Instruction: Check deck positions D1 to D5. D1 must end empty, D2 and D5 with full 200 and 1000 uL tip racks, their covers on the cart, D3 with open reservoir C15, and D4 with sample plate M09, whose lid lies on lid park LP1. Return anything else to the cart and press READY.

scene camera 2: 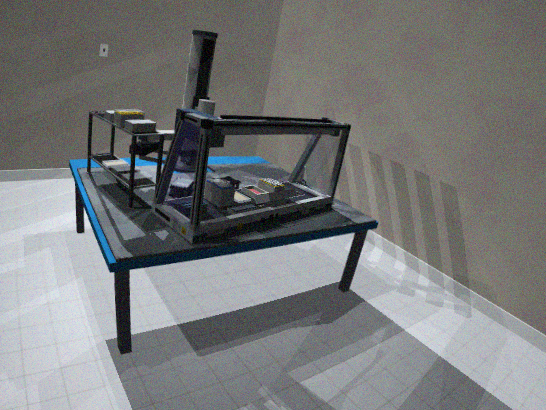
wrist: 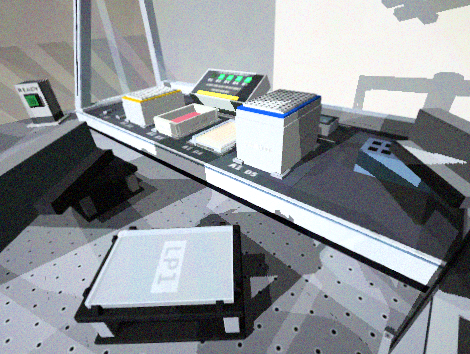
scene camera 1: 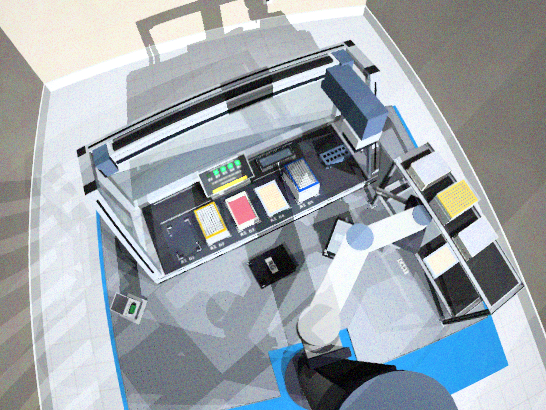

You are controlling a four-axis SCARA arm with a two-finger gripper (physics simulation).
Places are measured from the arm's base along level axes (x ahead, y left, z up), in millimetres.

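Where they show: gripper, between the fingertips: [wrist: 247, 133] [scene camera 1: 368, 208].
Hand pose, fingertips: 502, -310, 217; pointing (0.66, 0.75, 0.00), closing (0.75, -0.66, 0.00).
After its pixels a point has its place, as x, y, z.
My gripper [wrist: 247, 133] {502, -310, 217} is open and empty, its fingers at either side of the wrist view; the arm hides it in scene camera 1. Below and ahead of it, a clear lid [wrist: 165, 265] {461, -233, 71} lies on black lid park LP1 [wrist: 150, 314] [scene camera 1: 328, 248]. D1 [scene camera 1: 182, 237] {639, 351, 61} is empty. D2 holds a yellow-rimmed tip rack [scene camera 1: 210, 220] {650, 223, 125} [wrist: 150, 107] {623, 175, 103}, D3 an open reservoir [scene camera 1: 242, 210] {678, 101, 74} [wrist: 186, 120] {652, 57, 92} with pink liquid, D4 a cream plate [scene camera 1: 271, 197] {699, -18, 75} [wrist: 217, 136] {673, -26, 74} and D5 a taller blue-rimmed tip rack [scene camera 1: 301, 177] {708, -136, 159} [wrist: 265, 135] {663, -167, 122}. The READY button [scene camera 1: 132, 307] {406, 584, 106} [wrist: 33, 101] {404, 584, 91} is green.
The cart [scene camera 2: 90, 142] {68, -661, 193} bears pale boxes [scene camera 1: 429, 170] {503, -484, 405} [scene camera 1: 477, 237] {254, -543, 405}, a yellow tip rack [scene camera 1: 455, 200] {378, -505, 433} and a lower plate [scene camera 1: 440, 260] {258, -542, 129}. A black stand [scene camera 1: 260, 272] {432, 97, 63} [wrist: 115, 200] {462, -10, 18} lies before the deck. A blue block [scene camera 1: 334, 155] {798, -308, 96}, status panel [scene camera 1: 227, 175] {811, 123, 127} and enclosure posts bound the deck.
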